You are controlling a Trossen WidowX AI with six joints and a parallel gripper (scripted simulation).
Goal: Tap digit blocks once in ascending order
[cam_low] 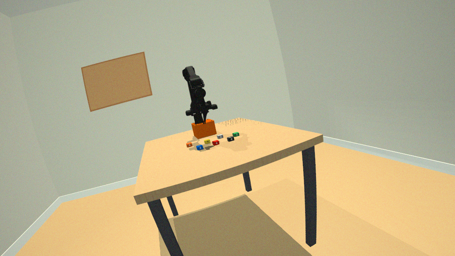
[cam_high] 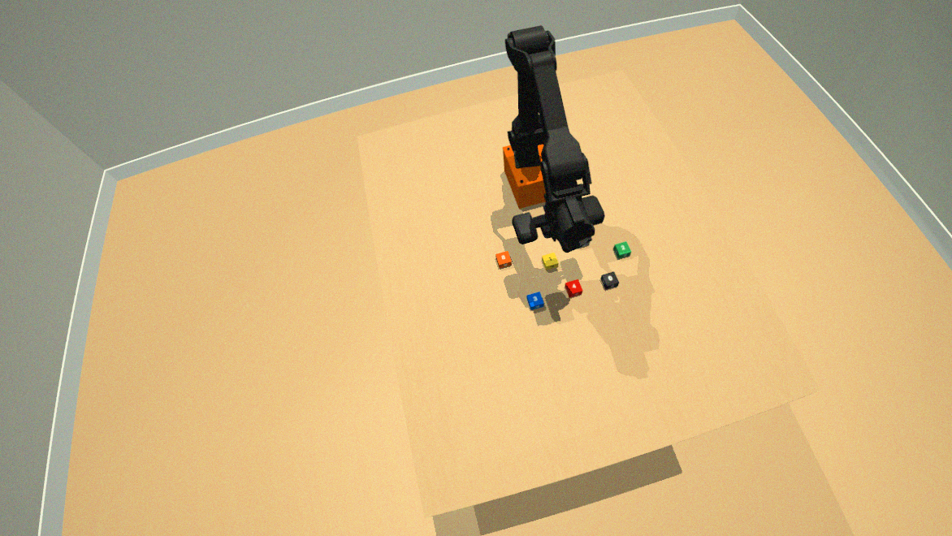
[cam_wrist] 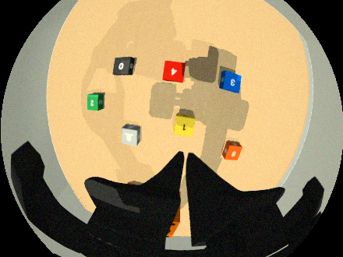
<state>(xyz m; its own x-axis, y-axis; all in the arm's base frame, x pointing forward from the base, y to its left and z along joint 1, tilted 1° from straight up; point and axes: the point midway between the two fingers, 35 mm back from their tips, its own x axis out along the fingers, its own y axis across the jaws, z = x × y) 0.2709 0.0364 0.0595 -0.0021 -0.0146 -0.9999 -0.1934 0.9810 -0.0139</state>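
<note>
My gripper tip is now 18 cm to the right of the green block, 11 cm above it and 2 cm past it. Also, from my gripper tip: yellow block 11 cm below, 1 cm to the right, 1 cm behind; then red block 11 cm below, 7 cm ahead, 4 cm to the left; then grey block 11 cm below, 8 cm to the left, 6 cm behind.
</note>
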